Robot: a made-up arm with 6 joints.
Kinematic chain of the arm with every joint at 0, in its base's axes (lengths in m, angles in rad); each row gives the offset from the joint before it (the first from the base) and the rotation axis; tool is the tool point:
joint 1: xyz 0 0 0.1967 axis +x
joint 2: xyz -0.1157 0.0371 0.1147 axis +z
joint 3: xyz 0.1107 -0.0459 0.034 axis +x
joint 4: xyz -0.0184 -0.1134 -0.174 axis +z
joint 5: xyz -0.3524 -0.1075 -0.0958 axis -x
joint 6: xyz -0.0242 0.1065 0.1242 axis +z
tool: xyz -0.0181 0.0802 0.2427
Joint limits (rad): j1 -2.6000..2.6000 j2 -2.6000..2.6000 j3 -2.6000..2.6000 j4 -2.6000..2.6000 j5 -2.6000..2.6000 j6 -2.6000..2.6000
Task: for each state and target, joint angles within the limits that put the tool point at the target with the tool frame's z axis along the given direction. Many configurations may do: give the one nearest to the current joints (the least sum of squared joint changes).
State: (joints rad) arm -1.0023 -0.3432 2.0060 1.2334 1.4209 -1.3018
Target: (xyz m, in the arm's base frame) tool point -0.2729 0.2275 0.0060 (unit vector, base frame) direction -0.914 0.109 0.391
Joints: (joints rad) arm -0.4275 -0.6649 1.5992 1.0197 0.9252 -1.7283
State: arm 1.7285 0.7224 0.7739 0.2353 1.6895 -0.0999
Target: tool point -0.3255 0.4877 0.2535 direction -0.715 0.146 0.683
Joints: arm 1.9616 0.9245 0.1937 -0.0353 2.1708 -0.4496
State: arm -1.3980 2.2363 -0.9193 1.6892 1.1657 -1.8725
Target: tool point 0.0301 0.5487 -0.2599 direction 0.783 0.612 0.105
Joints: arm -1.0033 2.6000 -0.6497 2.5599 1.4836 -2.4126
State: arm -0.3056 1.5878 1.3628 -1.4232 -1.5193 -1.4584
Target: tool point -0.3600 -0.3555 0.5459 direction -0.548 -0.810 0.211
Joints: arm -0.8493 1.8005 1.8726 -0.7003 -2.1184 -1.2238
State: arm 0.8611 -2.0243 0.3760 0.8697 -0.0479 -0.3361
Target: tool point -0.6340 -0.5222 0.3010 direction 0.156 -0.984 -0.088
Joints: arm 0.8328 -1.4897 -0.3720 1.3661 -0.8526 0.2653
